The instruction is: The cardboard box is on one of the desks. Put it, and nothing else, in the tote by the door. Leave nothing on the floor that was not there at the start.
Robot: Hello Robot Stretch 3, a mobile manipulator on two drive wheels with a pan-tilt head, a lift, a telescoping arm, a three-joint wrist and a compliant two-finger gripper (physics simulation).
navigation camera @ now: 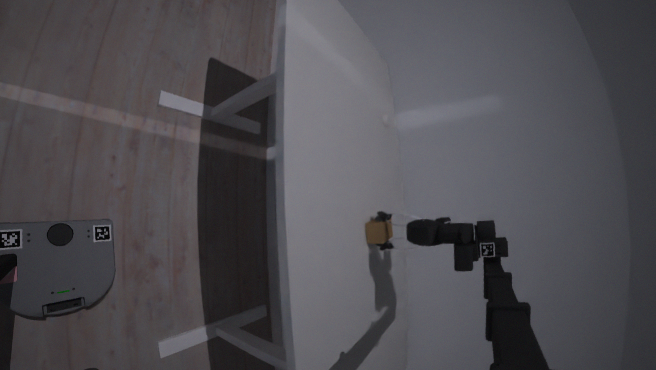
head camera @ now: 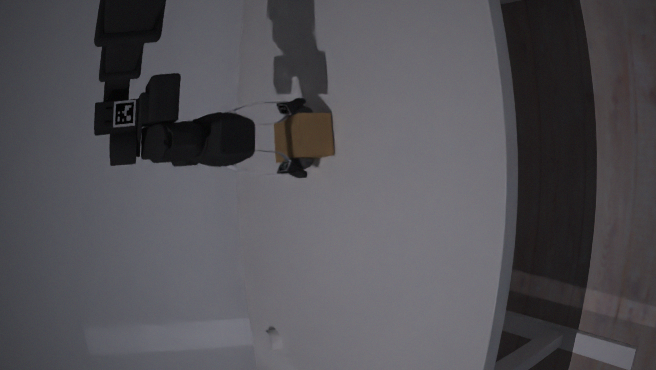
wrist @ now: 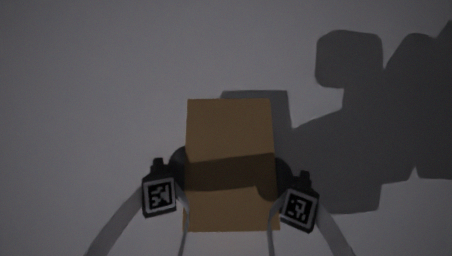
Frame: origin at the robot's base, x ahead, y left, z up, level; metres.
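Seen in the pictures: gripper, fingertip midpoint: [navigation camera: 377, 230] [head camera: 307, 137]; robot's base, origin of the base link: [navigation camera: 60, 233].
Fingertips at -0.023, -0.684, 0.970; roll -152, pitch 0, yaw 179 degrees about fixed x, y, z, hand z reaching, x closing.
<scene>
Offsets run from my fingertips to a thing's middle, as dx, dy, dz. "spot": to the spot under its first point. Level surfaces: height alone.
The cardboard box @(+0.001, -0.002, +0.008) [head camera: 312, 134] [navigation camera: 378, 231] [wrist: 229, 130] is a small plain brown box at the desk @(dz -0.020) [head camera: 400, 225] [navigation camera: 335, 175], near the side by the wall. My gripper [head camera: 295, 139] [navigation camera: 385, 231] [wrist: 229, 170] is shut on the box, with one dark fingertip pressed against each of two opposite sides. The box's top faces the wrist camera, with a band of shadow across it. The frames do not clearly show whether its underside touches the desk top. The tote and the door do not show in these views.
A small pale object @(+0.413, -0.231, -0.008) [head camera: 274, 340] [navigation camera: 386, 119] lies on the desk near the wall [head camera: 150, 225] [navigation camera: 525, 165]. The desk's front edge drops to a wooden floor @(dz -0.970) [head camera: 625, 175] [navigation camera: 140, 200], where white desk legs @(spot: -0.571, +0.223, -0.945) [navigation camera: 185, 341] stick out. My grey base [navigation camera: 75, 270] stands on the floor.
</scene>
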